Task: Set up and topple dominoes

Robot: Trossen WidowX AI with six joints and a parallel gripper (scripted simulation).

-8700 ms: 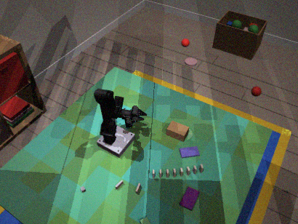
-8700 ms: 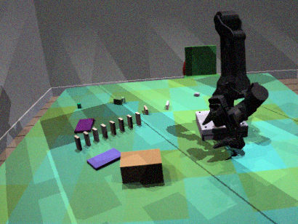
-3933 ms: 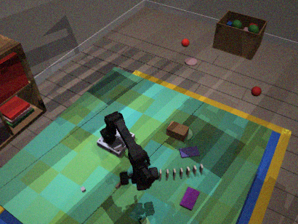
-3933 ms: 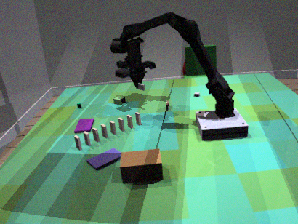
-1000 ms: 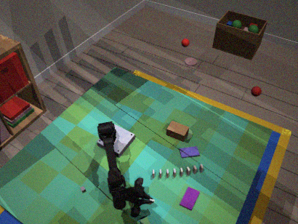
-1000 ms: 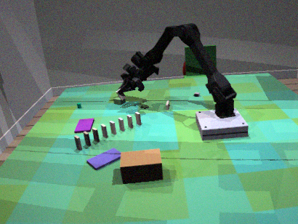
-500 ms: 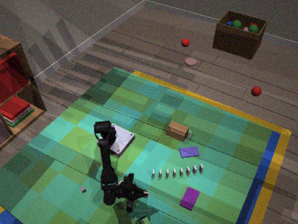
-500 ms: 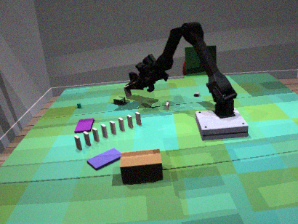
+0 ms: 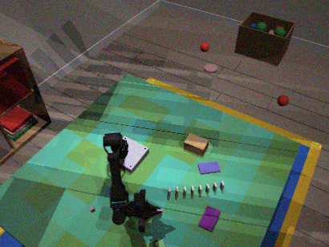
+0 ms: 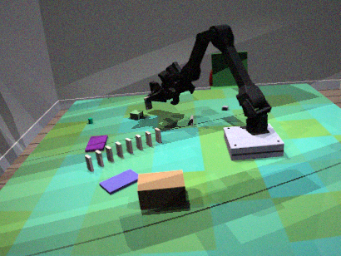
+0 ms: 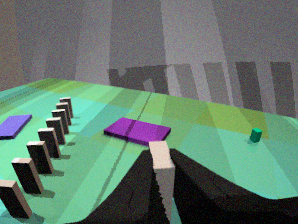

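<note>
My gripper tip is 40 mm short of the green block, 120 mm to the left of it and 110 mm above it. Round my gripper tip: green cube: 250 mm ahead, 130 mm to the right, 110 mm below; purple slab: 120 mm ahead, 390 mm to the left, 110 mm below; small grey cube: 350 mm behind, 70 mm to the right, 110 mm below.
</note>
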